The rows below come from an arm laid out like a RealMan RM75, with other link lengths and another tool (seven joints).
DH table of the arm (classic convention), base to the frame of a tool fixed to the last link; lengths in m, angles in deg. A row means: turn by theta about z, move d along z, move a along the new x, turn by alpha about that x. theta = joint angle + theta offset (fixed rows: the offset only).
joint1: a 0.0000; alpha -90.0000; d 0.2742; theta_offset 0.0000
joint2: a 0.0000; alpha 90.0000; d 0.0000; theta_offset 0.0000
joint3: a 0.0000; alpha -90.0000; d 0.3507; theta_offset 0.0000
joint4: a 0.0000; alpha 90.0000; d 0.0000; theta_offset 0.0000
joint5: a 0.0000; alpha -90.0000; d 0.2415; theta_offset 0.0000
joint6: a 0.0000; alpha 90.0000; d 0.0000; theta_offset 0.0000
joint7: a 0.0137; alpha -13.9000; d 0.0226; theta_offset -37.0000
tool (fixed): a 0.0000; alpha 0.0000; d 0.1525; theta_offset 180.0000
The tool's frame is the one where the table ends.
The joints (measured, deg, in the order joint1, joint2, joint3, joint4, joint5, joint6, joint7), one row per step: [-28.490 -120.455 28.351 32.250 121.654 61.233 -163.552]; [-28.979 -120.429 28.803 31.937 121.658 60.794 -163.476]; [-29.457 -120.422 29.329 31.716 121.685 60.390 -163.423]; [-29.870 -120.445 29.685 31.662 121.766 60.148 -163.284]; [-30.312 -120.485 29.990 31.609 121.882 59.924 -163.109]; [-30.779 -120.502 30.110 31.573 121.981 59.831 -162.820]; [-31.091 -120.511 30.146 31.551 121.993 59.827 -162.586]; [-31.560 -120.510 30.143 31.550 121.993 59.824 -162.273]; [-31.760 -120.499 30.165 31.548 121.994 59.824 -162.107]
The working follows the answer.
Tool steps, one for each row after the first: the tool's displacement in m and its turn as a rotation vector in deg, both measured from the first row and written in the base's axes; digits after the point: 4 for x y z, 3 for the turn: [0.0033 0.0036 -0.0021 -0.285 0.328 -0.400]; [0.0069 0.0072 -0.0041 -0.610 0.715 -0.869]; [0.0104 0.0103 -0.0054 -0.841 1.111 -1.413]; [0.0141 0.0135 -0.0068 -1.073 1.511 -2.000]; [0.0181 0.0169 -0.0076 -1.205 1.849 -2.682]; [0.0208 0.0191 -0.0079 -1.250 2.014 -3.176]; [0.0249 0.0226 -0.0079 -1.236 2.229 -3.874]; [0.0267 0.0241 -0.0078 -1.244 2.361 -4.208]
Tool pose at each row, in the base's axes (x y z in m, rotation vector in deg; rounded; the steps above come from the unrounded poses): [-0.4469 0.4534 -0.0087 -122.890 15.670 4.102]; [-0.4436 0.4570 -0.0108 -123.118 16.315 4.189]; [-0.4400 0.4605 -0.0129 -123.373 17.073 4.295]; [-0.4366 0.4637 -0.0142 -123.519 17.910 4.379]; [-0.4328 0.4669 -0.0156 -123.657 18.796 4.441]; [-0.4289 0.4703 -0.0163 -123.674 19.739 4.395]; [-0.4261 0.4725 -0.0166 -123.634 20.369 4.280]; [-0.4220 0.4760 -0.0166 -123.496 21.242 4.109]; [-0.4203 0.4775 -0.0166 -123.443 21.677 4.057]

